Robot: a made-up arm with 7 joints.
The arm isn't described. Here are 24 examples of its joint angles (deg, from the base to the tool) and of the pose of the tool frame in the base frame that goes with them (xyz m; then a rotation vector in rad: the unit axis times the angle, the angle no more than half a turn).
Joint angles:
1: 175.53 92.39 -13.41 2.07 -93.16 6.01 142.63
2: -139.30 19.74 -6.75 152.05 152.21 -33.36 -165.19
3: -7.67 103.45 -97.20 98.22 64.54 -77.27 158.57
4: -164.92 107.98 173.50 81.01 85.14 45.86 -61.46
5: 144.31 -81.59 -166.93 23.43 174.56 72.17 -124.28
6: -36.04 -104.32 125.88 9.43 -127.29 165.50 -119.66
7: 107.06 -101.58 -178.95 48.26 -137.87 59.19 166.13
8: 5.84 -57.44 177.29 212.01 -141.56 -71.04 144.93
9: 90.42 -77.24 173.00 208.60 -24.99 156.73 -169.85
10: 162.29 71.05 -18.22 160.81 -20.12 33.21 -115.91
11: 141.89 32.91 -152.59 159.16 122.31 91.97 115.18
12: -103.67 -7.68 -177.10 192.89 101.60 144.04 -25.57
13: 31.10 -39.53 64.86 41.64 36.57 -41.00 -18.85
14: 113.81 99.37 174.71 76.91 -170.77 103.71 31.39
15: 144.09 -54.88 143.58 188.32 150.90 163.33 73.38
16: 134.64 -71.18 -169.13 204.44 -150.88 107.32 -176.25
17: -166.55 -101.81 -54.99 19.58 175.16 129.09 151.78
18: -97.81 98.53 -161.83 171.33 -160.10 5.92 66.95
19: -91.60 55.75 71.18 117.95 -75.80 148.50 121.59
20: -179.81 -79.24 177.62 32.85 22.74 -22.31 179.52
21: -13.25 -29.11 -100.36 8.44 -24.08 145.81 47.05
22: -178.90 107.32 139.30 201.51 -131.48 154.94 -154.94
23: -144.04 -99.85 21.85 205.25 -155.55 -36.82 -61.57
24: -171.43 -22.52 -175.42 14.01 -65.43 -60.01 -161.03
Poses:
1: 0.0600 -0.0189 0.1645 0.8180 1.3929 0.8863
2: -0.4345 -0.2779 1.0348 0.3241 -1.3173 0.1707
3: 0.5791 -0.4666 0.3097 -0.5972 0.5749 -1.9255
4: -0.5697 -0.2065 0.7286 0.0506 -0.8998 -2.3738
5: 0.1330 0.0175 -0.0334 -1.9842 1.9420 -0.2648
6: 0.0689 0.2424 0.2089 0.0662 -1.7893 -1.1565
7: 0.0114 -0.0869 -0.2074 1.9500 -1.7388 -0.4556
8: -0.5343 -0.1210 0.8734 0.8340 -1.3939 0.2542
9: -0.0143 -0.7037 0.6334 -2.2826 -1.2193 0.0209
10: -0.8869 0.3205 0.5281 -2.0706 1.3746 1.5449
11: -0.3021 0.3658 1.1345 -1.9338 0.1108 0.5224
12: -0.0935 -0.0224 1.1321 0.6164 -2.4686 -0.2861
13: -0.1652 0.3635 0.6648 -1.0329 -1.1214 -1.8677
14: -0.2978 0.5174 0.7674 -1.1746 -1.3342 -0.4004
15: 0.5340 -0.2273 0.8593 -2.2884 -0.0092 0.8029
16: 0.3812 -0.5279 0.8442 -1.5738 -0.2791 2.0922
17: 0.0844 0.3257 0.5182 -1.2065 0.7660 -0.6091
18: -0.1693 -0.9233 0.2597 0.4258 2.2067 -2.0558
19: 0.2847 -0.6816 0.5468 0.1790 -2.1318 -0.5270
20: 0.2250 -0.0509 -0.0810 -0.4608 -2.6715 0.3615
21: -0.1025 -0.0836 0.3533 -0.8480 0.7631 2.0257
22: -0.6316 0.0858 -0.0935 -1.8720 0.6850 -2.2778
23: 0.6345 0.4812 0.0395 2.1889 0.8007 2.0748
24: 0.2608 0.1513 0.3028 -1.0770 2.0877 1.0917
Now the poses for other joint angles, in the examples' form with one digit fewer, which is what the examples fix.
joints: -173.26 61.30 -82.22 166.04 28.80 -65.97 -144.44
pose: -0.723 -0.108 0.785 0.365 1.022 -2.837
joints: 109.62 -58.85 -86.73 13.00 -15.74 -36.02 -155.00
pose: 0.315 0.090 0.393 0.270 2.095 1.670
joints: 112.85 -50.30 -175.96 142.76 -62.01 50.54 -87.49
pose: 0.342 -0.807 0.675 1.925 0.787 -0.949
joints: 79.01 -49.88 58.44 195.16 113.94 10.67 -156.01
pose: 0.013 -0.736 0.876 0.981 0.852 -1.215
